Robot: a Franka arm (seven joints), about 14 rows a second.
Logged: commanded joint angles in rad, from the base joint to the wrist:
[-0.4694 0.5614 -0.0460 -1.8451 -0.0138 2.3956 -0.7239]
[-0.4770 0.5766 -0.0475 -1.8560 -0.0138 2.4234 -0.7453]
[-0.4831 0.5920 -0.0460 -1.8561 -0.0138 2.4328 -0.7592]
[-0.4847 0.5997 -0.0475 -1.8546 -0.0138 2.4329 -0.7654]
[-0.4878 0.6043 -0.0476 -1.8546 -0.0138 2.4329 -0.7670]
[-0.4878 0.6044 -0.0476 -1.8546 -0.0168 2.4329 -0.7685]
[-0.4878 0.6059 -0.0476 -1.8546 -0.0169 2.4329 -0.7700]
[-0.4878 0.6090 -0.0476 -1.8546 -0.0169 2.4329 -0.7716]
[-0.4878 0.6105 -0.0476 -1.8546 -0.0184 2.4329 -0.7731]
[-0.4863 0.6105 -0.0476 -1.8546 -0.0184 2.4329 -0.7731]
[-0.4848 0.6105 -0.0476 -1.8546 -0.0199 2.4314 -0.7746]
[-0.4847 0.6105 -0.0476 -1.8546 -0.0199 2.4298 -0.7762]
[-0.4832 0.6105 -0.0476 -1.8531 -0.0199 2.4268 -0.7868]
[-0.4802 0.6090 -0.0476 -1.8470 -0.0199 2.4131 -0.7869]
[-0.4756 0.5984 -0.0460 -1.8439 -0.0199 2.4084 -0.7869]
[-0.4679 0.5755 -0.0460 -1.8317 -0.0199 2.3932 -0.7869]
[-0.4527 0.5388 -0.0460 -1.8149 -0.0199 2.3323 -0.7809]
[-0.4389 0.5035 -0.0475 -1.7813 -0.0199 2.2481 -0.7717]
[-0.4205 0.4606 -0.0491 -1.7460 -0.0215 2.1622 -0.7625]
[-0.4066 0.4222 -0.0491 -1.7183 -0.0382 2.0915 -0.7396]
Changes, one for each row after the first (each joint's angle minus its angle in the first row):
[-0.0076 0.0152 -0.0015 -0.0109 0.0000 0.0278 -0.0214]
[-0.0137 0.0306 0.0000 -0.0110 0.0000 0.0372 -0.0353]
[-0.0153 0.0383 -0.0015 -0.0095 0.0000 0.0373 -0.0415]
[-0.0184 0.0429 -0.0016 -0.0095 0.0000 0.0373 -0.0431]
[-0.0184 0.0430 -0.0016 -0.0095 -0.0030 0.0373 -0.0446]
[-0.0184 0.0445 -0.0016 -0.0095 -0.0031 0.0373 -0.0461]
[-0.0184 0.0476 -0.0016 -0.0095 -0.0031 0.0373 -0.0477]
[-0.0184 0.0491 -0.0016 -0.0095 -0.0046 0.0373 -0.0492]
[-0.0169 0.0491 -0.0016 -0.0095 -0.0046 0.0373 -0.0492]
[-0.0154 0.0491 -0.0016 -0.0095 -0.0061 0.0358 -0.0507]
[-0.0153 0.0491 -0.0016 -0.0095 -0.0061 0.0342 -0.0523]
[-0.0138 0.0491 -0.0016 -0.0080 -0.0061 0.0312 -0.0629]
[-0.0108 0.0476 -0.0016 -0.0019 -0.0061 0.0175 -0.0630]
[-0.0062 0.0370 0.0000 0.0012 -0.0061 0.0128 -0.0630]
[0.0015 0.0141 0.0000 0.0134 -0.0061 -0.0024 -0.0630]
[0.0167 -0.0226 0.0000 0.0302 -0.0061 -0.0633 -0.0570]
[0.0305 -0.0579 -0.0015 0.0638 -0.0061 -0.1475 -0.0478]
[0.0489 -0.1008 -0.0031 0.0991 -0.0077 -0.2334 -0.0386]
[0.0628 -0.1392 -0.0031 0.1268 -0.0244 -0.3041 -0.0157]

